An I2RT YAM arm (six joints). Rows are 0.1 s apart.
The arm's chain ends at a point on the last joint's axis. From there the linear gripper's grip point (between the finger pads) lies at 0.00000 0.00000 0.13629 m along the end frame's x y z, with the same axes.
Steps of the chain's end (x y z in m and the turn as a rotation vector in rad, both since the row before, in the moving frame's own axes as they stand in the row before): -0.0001, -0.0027, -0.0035, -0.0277, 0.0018, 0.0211; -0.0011, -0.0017, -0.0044, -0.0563, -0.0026, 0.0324; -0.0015, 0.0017, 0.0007, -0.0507, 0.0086, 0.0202; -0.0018, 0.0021, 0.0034, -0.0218, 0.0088, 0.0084; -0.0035, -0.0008, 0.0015, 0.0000, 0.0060, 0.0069; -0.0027, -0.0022, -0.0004, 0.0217, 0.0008, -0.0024; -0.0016, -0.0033, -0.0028, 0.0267, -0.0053, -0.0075; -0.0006, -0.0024, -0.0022, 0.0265, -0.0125, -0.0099; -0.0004, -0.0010, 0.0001, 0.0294, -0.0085, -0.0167
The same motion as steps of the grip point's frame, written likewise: 0.0001, 0.0011, -0.0036, -0.0277, 0.0018, 0.0211; -0.0016, 0.0060, -0.0046, -0.0563, -0.0026, 0.0324; -0.0004, 0.0086, 0.0005, -0.0507, 0.0086, 0.0202; -0.0006, 0.0051, 0.0034, -0.0218, 0.0088, 0.0084; -0.0027, -0.0008, 0.0015, 0.0000, 0.0060, 0.0069; -0.0026, -0.0052, -0.0004, 0.0217, 0.0008, -0.0024; -0.0023, -0.0069, -0.0029, 0.0267, -0.0053, -0.0075; -0.0023, -0.0060, -0.0023, 0.0265, -0.0125, -0.0099; -0.0016, -0.0050, 0.0000, 0.0294, -0.0085, -0.0167
